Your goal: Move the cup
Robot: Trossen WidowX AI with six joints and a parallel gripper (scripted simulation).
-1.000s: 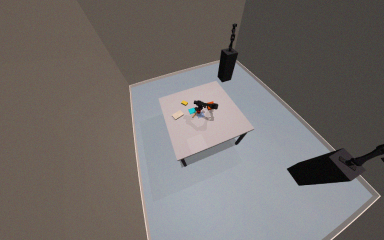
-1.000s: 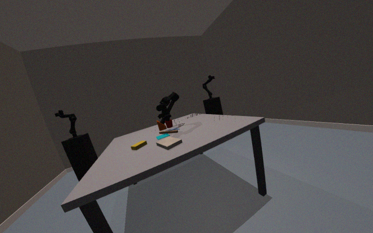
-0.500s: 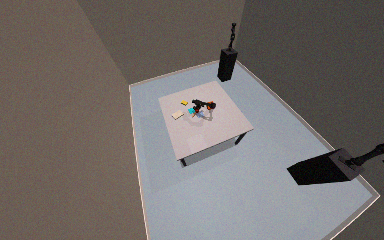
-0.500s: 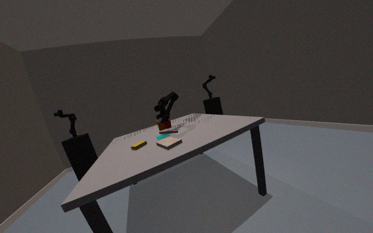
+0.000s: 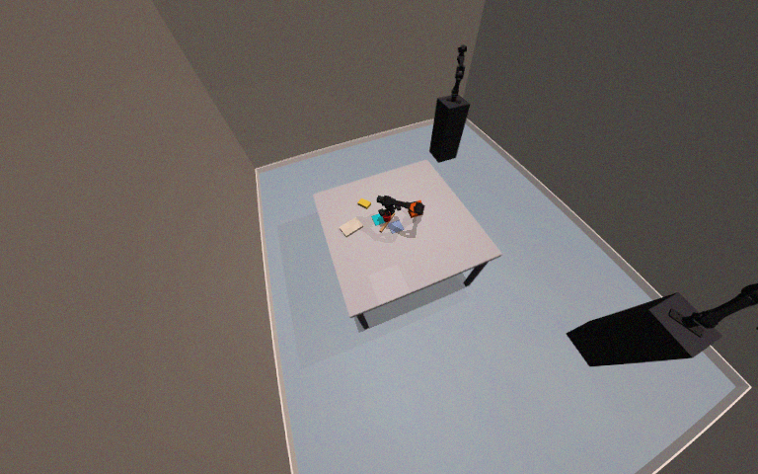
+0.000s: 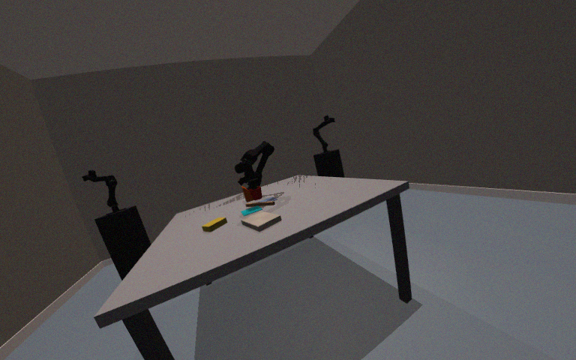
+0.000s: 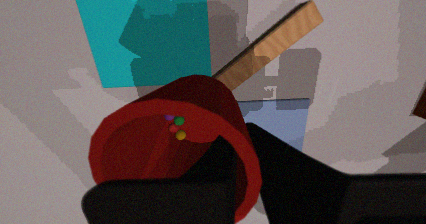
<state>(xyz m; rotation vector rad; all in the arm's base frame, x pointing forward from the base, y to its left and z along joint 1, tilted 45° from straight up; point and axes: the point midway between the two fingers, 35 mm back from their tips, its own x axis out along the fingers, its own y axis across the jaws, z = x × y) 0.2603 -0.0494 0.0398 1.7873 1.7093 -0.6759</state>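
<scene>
Now: the cyan pad 9 cm below my gripper tip, 8 cm ahead of it and 6 cm to the right of it. Round my gripper tip: blue pad 9 cm below, 7 cm to the left, 3 cm behind; then red cup 3 cm ahead; then wooden stick 8 cm below, 3 cm ahead.
</scene>
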